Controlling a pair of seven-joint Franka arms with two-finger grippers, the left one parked.
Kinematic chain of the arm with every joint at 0, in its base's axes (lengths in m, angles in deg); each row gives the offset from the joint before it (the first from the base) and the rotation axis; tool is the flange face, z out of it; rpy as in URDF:
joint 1: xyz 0 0 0.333 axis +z
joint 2: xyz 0 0 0 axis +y
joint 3: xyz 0 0 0.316 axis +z
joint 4: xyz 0.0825 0 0 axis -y
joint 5: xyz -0.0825 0 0.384 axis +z
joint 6: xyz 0 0 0 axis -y
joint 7: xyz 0.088 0 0 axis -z
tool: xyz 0 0 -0.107 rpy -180 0 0
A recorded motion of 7 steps. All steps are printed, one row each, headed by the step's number.
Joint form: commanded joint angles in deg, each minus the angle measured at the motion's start. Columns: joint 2, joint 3, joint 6, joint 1, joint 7, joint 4, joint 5.
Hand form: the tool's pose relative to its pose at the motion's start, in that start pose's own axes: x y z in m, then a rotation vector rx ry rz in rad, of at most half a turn. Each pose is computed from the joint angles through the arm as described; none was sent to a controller.
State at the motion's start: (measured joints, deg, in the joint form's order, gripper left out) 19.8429 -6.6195 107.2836 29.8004 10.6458 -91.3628 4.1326
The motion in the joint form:
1: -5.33 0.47 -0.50 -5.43 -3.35 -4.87 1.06
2: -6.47 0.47 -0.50 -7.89 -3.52 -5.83 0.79
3: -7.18 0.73 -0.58 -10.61 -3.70 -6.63 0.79
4: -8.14 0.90 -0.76 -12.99 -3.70 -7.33 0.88
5: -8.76 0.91 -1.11 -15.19 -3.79 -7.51 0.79
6: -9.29 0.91 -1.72 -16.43 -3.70 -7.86 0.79
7: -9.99 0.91 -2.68 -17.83 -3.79 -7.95 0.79
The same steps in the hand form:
1: -0.0160 0.0597 -0.0186 0.0360 -0.0036 0.0353
2: -0.0183 0.0877 -0.0234 0.0370 0.0011 0.0739
3: -0.0205 0.1149 -0.0246 0.0421 -0.0009 0.1139
4: -0.0245 0.1390 -0.0290 0.0488 0.0014 0.1527
5: -0.0277 0.1625 -0.0338 0.0514 0.0043 0.1884
6: -0.0317 0.1756 -0.0356 0.0538 -0.0026 0.2112
7: -0.0368 0.1900 -0.0408 0.0570 -0.0080 0.2330

